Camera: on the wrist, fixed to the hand. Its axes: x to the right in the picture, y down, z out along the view.
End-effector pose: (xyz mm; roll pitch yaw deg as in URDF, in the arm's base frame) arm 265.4 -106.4 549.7 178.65 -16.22 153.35
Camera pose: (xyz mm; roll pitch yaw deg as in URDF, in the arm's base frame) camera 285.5 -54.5 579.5 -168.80 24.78 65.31
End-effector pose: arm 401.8 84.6 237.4 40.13 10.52 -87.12
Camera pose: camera 462.0 71.4 251.0 10.08 -65.46 -8.26
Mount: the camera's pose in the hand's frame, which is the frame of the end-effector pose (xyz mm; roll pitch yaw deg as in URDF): 13.4 56.0 -25.8 -6.78 -25.62 95.55
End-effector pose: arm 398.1 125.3 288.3 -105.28 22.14 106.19
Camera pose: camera 437.7 131.2 239.5 65.36 61.00 -95.68
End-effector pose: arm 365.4 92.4 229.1 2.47 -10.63 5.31
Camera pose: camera 377.5 150.8 208.6 -18.89 -26.52 106.43
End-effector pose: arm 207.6 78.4 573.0 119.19 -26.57 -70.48
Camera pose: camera 197.9 91.4 634.0 -150.55 -28.24 177.23
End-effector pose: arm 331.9 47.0 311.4 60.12 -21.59 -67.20
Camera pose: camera 378.0 67.1 349.5 -85.81 -63.10 103.62
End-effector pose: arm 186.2 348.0 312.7 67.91 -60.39 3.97
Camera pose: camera 153.1 390.8 345.2 -96.35 -24.54 -172.05
